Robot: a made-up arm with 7 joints. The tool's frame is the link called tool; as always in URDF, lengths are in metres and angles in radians. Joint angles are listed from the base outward.
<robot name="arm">
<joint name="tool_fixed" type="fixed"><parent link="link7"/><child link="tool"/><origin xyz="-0.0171 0.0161 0.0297" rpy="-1.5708 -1.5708 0"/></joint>
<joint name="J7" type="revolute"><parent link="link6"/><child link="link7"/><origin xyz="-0.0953 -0.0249 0.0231" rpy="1.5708 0 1.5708"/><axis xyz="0 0 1"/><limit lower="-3.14" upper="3.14"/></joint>
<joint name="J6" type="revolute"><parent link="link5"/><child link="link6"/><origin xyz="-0.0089 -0.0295 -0.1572" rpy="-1.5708 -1.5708 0"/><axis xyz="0 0 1"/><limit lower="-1.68" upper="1.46"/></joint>
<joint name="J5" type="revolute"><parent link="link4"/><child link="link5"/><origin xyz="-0.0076 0.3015 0.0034" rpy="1.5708 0 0"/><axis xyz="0 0 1"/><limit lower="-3.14" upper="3.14"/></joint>
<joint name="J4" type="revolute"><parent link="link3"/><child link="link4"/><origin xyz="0.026 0.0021 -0.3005" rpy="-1.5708 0 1.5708"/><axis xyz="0 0 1"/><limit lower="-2.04" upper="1.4"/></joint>
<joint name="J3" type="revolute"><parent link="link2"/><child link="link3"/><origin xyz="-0.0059 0.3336 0.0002" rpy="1.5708 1.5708 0"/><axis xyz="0 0 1"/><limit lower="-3.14" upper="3.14"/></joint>
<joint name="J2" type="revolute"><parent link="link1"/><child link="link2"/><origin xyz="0.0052 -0.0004 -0.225" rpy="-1.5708 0 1.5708"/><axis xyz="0 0 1"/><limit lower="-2.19" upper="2.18"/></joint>
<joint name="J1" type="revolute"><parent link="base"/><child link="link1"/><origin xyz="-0.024 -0.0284 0.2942" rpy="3.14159 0 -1.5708"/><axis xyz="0 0 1"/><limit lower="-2.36" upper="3.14"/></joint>
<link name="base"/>
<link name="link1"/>
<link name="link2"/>
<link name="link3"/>
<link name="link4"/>
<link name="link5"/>
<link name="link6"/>
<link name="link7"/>
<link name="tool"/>
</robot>
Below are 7 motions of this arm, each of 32 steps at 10 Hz.
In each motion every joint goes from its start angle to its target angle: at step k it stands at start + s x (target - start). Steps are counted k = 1, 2, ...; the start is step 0. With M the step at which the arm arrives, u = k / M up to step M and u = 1 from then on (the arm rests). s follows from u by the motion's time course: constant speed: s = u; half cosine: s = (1 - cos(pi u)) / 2; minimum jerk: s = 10 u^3 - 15 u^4 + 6 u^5.
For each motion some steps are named. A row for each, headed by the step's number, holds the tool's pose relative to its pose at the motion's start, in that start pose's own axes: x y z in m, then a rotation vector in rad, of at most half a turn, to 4 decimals.
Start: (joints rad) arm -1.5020 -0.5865 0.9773 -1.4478 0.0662 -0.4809 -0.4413
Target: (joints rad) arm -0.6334 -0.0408 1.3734 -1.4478 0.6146 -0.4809 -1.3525
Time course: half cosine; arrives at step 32
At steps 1, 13, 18, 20, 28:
1: -0.0003 -0.0009 0.0025 -0.0036 0.0024 0.0007
13: 0.0215 -0.0662 0.3786 -0.5133 0.3742 0.1341
18: 0.1096 -0.0324 0.6194 -0.8406 0.6443 0.2665
20: 0.1583 -0.0040 0.7009 -0.9601 0.7513 0.3275
28: 0.3360 0.1168 0.8820 -1.2765 1.0671 0.5377

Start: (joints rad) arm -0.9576 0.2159 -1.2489 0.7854 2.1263 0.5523 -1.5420
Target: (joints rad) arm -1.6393 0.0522 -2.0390 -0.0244 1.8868 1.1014 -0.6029
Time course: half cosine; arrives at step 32
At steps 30, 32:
30: 0.1481 0.3392 -0.0163 -0.7081 0.2543 0.4426
32: 0.1485 0.3391 -0.0177 -0.7127 0.2632 0.4526

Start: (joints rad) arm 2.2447 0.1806 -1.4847 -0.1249 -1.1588 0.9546 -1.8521
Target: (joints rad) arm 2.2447 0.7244 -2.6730 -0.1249 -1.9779 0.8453 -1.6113
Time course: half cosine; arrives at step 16
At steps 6, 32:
6: 0.1660 0.0378 0.1183 -0.3149 0.1261 0.4971
32: 0.6278 0.2037 0.2614 -0.7550 0.5042 1.7398

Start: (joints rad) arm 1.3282 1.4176 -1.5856 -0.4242 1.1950 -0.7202 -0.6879
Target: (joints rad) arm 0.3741 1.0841 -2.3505 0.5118 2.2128 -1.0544 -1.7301
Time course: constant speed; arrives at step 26
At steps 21, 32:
21: 0.5094 -0.0057 1.0642 -2.0201 0.6483 0.6955
32: 0.5690 0.2113 1.2178 -2.5394 0.8403 0.6945

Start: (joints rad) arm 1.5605 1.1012 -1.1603 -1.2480 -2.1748 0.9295 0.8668
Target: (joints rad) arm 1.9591 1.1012 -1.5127 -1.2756 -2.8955 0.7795 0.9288
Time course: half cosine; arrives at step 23
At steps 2, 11, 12, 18, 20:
2: -0.0021 0.0071 0.0018 0.0001 0.0074 -0.0121
11: -0.0491 0.1714 0.0616 -0.0190 0.2145 -0.2866
12: -0.0556 0.1950 0.0732 -0.0260 0.2504 -0.3249
18: -0.0854 0.3094 0.1420 -0.0825 0.4523 -0.5042
20: -0.0905 0.3306 0.1571 -0.0982 0.4955 -0.5357

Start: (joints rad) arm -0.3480 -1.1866 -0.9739 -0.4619 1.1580 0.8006 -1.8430
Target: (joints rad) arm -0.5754 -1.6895 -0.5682 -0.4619 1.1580 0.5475 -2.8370
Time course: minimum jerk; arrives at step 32
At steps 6, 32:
6: 0.0138 0.0083 0.0295 -0.0521 0.0420 -0.0022
32: 0.4153 0.2634 0.4705 -0.9532 0.8790 0.2313

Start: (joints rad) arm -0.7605 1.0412 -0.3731 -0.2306 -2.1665 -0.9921 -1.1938
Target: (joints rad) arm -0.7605 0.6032 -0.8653 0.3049 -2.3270 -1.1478 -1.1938
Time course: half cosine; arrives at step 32
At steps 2, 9, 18, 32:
2: 0.0012 -0.0009 -0.0011 -0.0025 -0.0006 -0.0064
9: 0.0274 -0.0159 -0.0233 -0.0415 -0.0166 -0.1226
18: 0.1267 -0.0395 -0.0853 -0.0825 -0.0977 -0.4035
32: 0.2760 -0.0528 -0.1439 -0.0404 -0.2227 -0.6618

